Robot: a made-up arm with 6 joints. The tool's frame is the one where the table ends. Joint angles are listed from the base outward.
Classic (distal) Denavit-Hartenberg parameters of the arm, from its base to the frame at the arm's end. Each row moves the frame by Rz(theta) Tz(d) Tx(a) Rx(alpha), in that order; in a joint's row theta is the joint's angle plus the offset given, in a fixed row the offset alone. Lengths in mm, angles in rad.
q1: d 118.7, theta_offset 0, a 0, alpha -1.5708
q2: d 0, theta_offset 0.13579, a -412.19, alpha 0
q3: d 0, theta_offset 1.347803, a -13.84, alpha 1.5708
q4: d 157.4, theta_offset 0, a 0, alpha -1.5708
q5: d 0, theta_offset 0, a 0.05, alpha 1.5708
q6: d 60.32, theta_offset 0, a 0, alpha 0
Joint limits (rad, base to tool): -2.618..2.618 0..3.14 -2.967..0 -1.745..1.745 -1.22..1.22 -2.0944..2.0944
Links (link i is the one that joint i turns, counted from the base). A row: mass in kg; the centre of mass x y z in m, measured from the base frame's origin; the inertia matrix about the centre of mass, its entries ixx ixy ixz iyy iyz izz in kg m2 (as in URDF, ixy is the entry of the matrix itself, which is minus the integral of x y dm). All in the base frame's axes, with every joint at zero. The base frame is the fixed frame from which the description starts. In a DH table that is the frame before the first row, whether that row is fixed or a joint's. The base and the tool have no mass.
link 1: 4.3; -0.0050 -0.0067 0.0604; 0.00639 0 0 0.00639 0 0.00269
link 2: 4.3; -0.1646 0.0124 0.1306; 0.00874 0 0.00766 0.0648 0 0.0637
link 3: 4.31; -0.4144 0.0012 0.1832; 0.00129 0 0 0.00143 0 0.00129
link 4: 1.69; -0.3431 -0.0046 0.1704; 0.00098 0 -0.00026 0.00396 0 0.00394
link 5: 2.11; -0.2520 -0.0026 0.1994; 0.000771 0 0 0.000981 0 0.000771
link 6: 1.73; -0.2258 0.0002 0.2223; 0.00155 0 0.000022 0.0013 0 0.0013
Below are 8 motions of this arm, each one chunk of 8 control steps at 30 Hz.
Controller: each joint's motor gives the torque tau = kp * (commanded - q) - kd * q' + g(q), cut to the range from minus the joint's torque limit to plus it. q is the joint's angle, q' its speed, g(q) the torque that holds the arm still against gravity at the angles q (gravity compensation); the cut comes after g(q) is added. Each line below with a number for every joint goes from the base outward.
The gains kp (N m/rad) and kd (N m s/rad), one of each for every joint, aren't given. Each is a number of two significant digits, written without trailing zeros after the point. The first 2 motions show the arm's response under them.
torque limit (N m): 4.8 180 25 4.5 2.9 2.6
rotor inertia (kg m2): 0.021 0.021 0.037 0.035 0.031 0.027
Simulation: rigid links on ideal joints. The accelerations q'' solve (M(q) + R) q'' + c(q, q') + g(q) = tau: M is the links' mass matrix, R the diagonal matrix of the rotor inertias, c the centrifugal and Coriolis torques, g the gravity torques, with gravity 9.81 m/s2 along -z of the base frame. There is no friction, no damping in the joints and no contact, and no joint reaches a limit. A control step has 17 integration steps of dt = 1/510 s. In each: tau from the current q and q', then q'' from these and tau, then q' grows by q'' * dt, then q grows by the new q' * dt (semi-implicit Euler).
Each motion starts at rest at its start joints. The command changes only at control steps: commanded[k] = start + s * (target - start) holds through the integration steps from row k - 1 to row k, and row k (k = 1, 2, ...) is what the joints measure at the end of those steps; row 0 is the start. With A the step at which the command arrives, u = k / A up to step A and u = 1 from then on. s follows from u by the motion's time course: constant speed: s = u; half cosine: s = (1 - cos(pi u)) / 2; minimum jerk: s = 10 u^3 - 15 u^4 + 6 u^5; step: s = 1 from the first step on.
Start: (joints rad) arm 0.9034 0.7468 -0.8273 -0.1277 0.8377 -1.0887
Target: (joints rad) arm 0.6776 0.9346 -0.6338 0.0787 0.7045 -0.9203
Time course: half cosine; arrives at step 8
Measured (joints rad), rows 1 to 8:
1: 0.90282 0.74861 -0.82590 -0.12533 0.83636 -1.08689
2: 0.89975 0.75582 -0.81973 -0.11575 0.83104 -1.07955
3: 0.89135 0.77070 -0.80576 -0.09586 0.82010 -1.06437
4: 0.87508 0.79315 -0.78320 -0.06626 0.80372 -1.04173
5: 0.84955 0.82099 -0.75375 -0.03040 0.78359 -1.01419
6: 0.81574 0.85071 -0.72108 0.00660 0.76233 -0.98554
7: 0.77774 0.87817 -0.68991 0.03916 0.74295 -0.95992
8: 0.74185 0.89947 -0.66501 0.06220 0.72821 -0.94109
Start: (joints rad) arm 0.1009 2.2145 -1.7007 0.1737 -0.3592 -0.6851
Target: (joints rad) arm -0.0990 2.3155 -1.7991 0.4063 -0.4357 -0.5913
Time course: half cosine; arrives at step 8
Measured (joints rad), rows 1 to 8:
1: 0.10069 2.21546 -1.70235 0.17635 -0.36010 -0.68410
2: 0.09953 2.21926 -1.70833 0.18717 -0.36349 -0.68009
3: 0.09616 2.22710 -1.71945 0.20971 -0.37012 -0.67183
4: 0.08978 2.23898 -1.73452 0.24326 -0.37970 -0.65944
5: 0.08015 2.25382 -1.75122 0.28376 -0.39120 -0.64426
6: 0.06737 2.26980 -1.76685 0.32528 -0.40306 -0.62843
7: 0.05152 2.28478 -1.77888 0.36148 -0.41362 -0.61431
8: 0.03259 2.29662 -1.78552 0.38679 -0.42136 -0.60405
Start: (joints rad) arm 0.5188 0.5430 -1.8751 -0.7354 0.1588 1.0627
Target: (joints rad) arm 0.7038 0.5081 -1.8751 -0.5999 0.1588 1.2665
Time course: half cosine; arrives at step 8
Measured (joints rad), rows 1 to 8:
1: 0.51904 0.54268 -1.87473 -0.73384 0.15876 1.06501
2: 0.52039 0.54141 -1.87362 -0.72748 0.15866 1.07406
3: 0.52423 0.53876 -1.87212 -0.71426 0.15851 1.09246
4: 0.53180 0.53470 -1.87094 -0.69462 0.15836 1.11965
5: 0.54366 0.52958 -1.87070 -0.67098 0.15823 1.15268
6: 0.55988 0.52398 -1.87171 -0.64683 0.15811 1.18699
7: 0.58039 0.51868 -1.87388 -0.62588 0.15796 1.21755
8: 0.60436 0.51441 -1.87686 -0.61136 0.15787 1.23988

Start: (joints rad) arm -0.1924 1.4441 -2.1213 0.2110 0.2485 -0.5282
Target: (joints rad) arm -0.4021 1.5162 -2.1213 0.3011 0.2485 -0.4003
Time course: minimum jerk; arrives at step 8
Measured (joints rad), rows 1 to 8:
1: -0.19311 1.44437 -2.12171 0.21147 0.24847 -0.52760
2: -0.19777 1.44618 -2.12405 0.21455 0.24830 -0.52366
3: -0.21014 1.45100 -2.12868 0.22275 0.24787 -0.51313
4: -0.23165 1.45950 -2.13385 0.23675 0.24728 -0.49509
5: -0.26047 1.47099 -2.13675 0.25460 0.24686 -0.47175
6: -0.29223 1.48362 -2.13518 0.27262 0.24687 -0.44759
7: -0.32186 1.49511 -2.12884 0.28694 0.24743 -0.42739
8: -0.34568 1.50381 -2.11990 0.29548 0.24837 -0.41401

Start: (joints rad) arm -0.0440 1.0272 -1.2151 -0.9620 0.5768 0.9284
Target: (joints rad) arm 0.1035 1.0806 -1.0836 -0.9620 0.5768 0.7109
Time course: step
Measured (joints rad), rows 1 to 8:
1: -0.03211 1.03925 -1.20127 -0.96316 0.57670 0.88189
2: 0.00008 1.05432 -1.16576 -0.96422 0.57626 0.80699
3: 0.03295 1.06522 -1.12718 -0.96384 0.57632 0.75908
4: 0.05759 1.07209 -1.09776 -0.96253 0.57678 0.73360
5: 0.07409 1.07610 -1.08058 -0.96141 0.57723 0.72097
6: 0.08469 1.07830 -1.07353 -0.96093 0.57744 0.71504
7: 0.09142 1.07946 -1.07288 -0.96100 0.57741 0.71244
8: 0.09571 1.08003 -1.07524 -0.96133 0.57724 0.71139

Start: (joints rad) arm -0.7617 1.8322 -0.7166 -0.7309 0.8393 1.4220
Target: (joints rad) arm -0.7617 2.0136 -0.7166 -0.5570 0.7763 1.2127
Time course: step
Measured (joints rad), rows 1 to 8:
1: -0.76327 1.87709 -0.71498 -0.67367 0.82774 1.38030
2: -0.76439 1.92892 -0.71737 -0.61085 0.80783 1.30622
3: -0.76410 1.96302 -0.72095 -0.57804 0.79338 1.25832
4: -0.76315 1.98367 -0.72286 -0.56472 0.78497 1.23356
5: -0.76210 1.99593 -0.72289 -0.56008 0.78045 1.22175
6: -0.76123 2.00318 -0.72178 -0.55852 0.77816 1.21637
7: -0.76061 2.00745 -0.72029 -0.55788 0.77705 1.21403
8: -0.76028 2.00997 -0.71890 -0.55750 0.77655 1.21307

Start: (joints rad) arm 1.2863 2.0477 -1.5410 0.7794 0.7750 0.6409
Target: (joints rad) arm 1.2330 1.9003 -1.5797 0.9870 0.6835 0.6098
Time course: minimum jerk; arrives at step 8
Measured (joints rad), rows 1 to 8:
1: 1.28624 2.04714 -1.54059 0.78043 0.77459 0.64073
2: 1.28583 2.04343 -1.53844 0.78728 0.77197 0.63966
3: 1.28452 2.03338 -1.53499 0.80572 0.76531 0.63708
4: 1.28173 2.01565 -1.53327 0.83744 0.75407 0.63290
5: 1.27708 1.99181 -1.53682 0.87831 0.73935 0.62754
6: 1.27059 1.96586 -1.54727 0.92004 0.72357 0.62187
7: 1.26279 1.94261 -1.56312 0.95381 0.70958 0.61687
8: 1.25458 1.92542 -1.58008 0.97455 0.69923 0.61320

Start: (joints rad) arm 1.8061 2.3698 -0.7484 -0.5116 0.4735 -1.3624
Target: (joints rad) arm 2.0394 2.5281 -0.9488 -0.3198 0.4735 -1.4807
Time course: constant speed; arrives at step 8
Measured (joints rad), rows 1 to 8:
1: 1.80703 2.37486 -0.75207 -0.50414 0.47441 -1.36787
2: 1.81044 2.38552 -0.76306 -0.48824 0.47528 -1.37793
3: 1.81724 2.39985 -0.78112 -0.46756 0.47565 -1.39016
4: 1.82770 2.41642 -0.80425 -0.44471 0.47558 -1.40336
5: 1.84175 2.43432 -0.83021 -0.42104 0.47524 -1.41709
6: 1.85920 2.45302 -0.85727 -0.39712 0.47481 -1.43114
7: 1.87988 2.47217 -0.88442 -0.37313 0.47441 -1.44544
8: 1.90364 2.49160 -0.91121 -0.34915 0.47407 -1.45991

